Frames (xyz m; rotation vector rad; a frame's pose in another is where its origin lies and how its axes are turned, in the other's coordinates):
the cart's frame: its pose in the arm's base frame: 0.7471 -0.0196 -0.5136 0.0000 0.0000 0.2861
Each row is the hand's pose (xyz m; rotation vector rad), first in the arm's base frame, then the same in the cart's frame.
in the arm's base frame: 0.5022 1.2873 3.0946 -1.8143 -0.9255 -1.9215
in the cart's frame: 0.1339 1.3229 3.6082 -2.0391 -0.6954 -2.0846
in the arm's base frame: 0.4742 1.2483 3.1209 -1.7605 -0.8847 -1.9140
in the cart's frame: 0.0960 1.2934 3.6345 -1.9758 -0.6605 -2.0858
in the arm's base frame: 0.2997 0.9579 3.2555 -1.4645 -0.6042 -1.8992
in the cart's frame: -0.1534 1.0640 3.7691 -1.6212 -0.4109 -2.1138
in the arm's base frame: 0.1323 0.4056 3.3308 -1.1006 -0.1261 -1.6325
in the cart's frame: -0.4698 0.5814 3.8444 -1.1587 0.0336 -1.8855
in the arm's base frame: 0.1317 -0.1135 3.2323 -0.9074 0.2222 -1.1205
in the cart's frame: -0.6169 0.0836 3.7459 -0.8939 0.3604 -1.3842
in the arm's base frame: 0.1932 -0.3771 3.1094 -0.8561 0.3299 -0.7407
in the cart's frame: -0.6323 -0.1867 3.6230 -0.8176 0.4583 -1.0057
